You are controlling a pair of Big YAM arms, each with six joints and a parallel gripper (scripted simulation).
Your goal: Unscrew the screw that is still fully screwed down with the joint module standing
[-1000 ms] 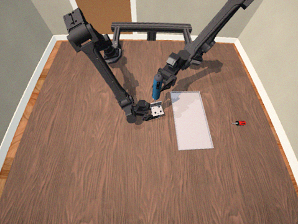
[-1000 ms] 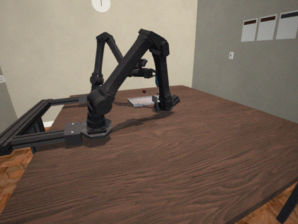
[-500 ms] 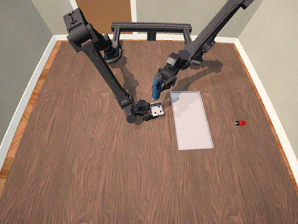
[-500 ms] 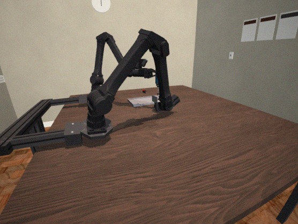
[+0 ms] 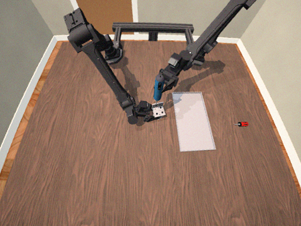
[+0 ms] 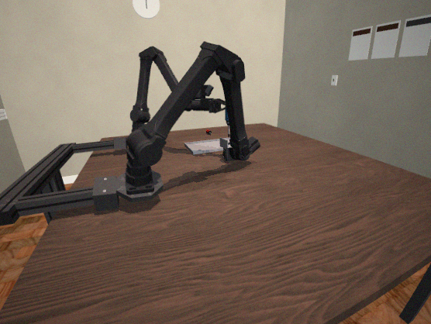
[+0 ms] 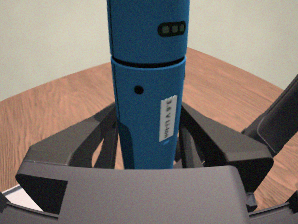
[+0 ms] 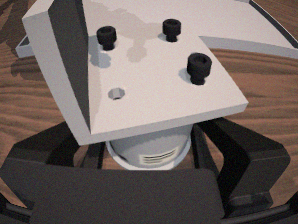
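My right hand is 10 mm below the joint module body. From my right hand the other things lie so: bracket 50 mm above; then flat tray 230 mm to the left, 30 mm ahead, 20 mm below; then small red-handled screwdriver 570 mm to the left, 70 mm ahead, 10 mm below.
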